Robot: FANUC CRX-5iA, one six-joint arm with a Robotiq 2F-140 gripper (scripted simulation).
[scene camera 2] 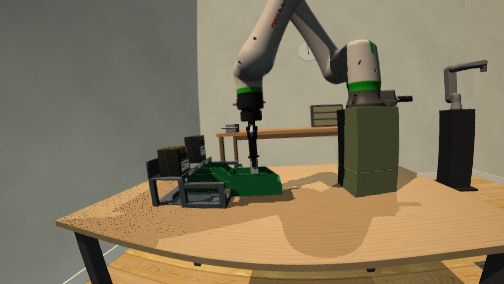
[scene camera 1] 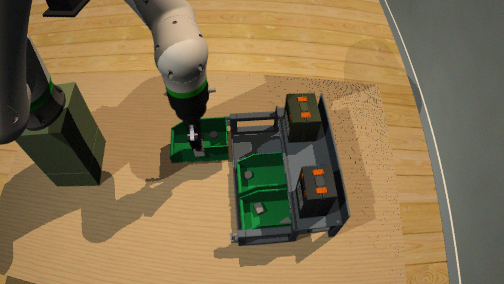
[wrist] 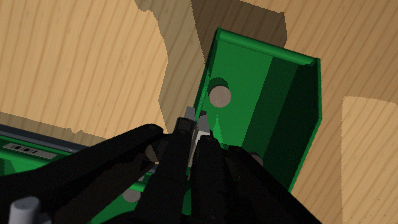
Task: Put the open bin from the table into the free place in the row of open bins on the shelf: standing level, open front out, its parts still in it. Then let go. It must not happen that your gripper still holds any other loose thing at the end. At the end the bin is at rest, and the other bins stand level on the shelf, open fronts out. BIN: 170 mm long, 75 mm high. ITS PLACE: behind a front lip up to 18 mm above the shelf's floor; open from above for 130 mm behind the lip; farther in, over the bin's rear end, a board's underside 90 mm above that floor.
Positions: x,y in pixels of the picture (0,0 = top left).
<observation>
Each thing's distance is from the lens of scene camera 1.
bin (scene camera 1: 216,149): 0.97 m
bin (scene camera 1: 275,202): 0.99 m
</observation>
